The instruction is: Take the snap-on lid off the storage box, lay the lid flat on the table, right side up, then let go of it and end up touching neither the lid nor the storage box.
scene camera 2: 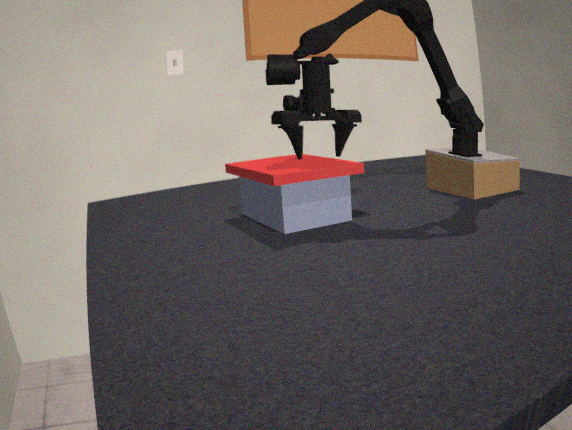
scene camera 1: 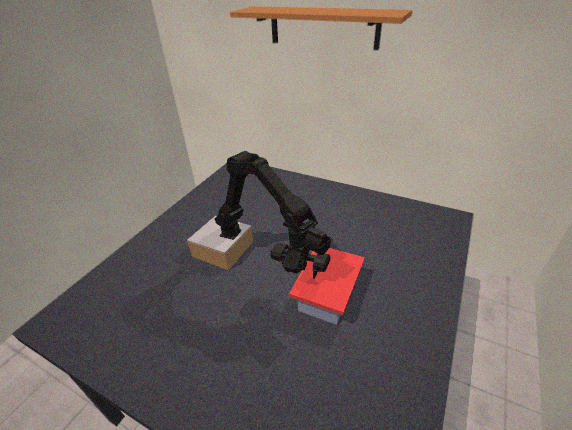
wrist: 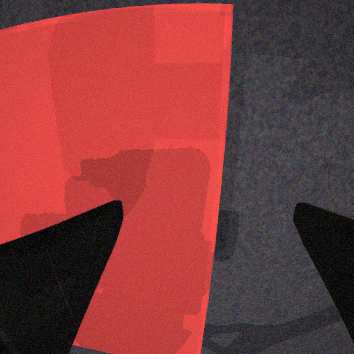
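Note:
The red lid [scene camera 1: 340, 287] [scene camera 2: 250, 168] [wrist: 110, 100] lies flat on top of the pale blue storage box [scene camera 1: 320, 312] [scene camera 2: 317, 202], with its edges overhanging the walls. My gripper [scene camera 1: 302, 272] [scene camera 2: 319, 157] [wrist: 208, 210] is open and empty, pointing down at the lid's edge that faces the arm's base. In the wrist view the left finger is over the lid's top and the right finger is beyond that edge, over the table. The fingertips are close to the lid's height; whether the left one touches the lid I cannot tell.
The arm's base stands on a wooden block [scene camera 1: 207, 254] [scene camera 2: 450, 176] with a pale top, beside the storage box on the dark table [scene camera 1: 150, 360] [scene camera 2: 350, 325]. A wall shelf [scene camera 1: 320, 16] and an orange-brown wall board [scene camera 2: 330, 35] are behind.

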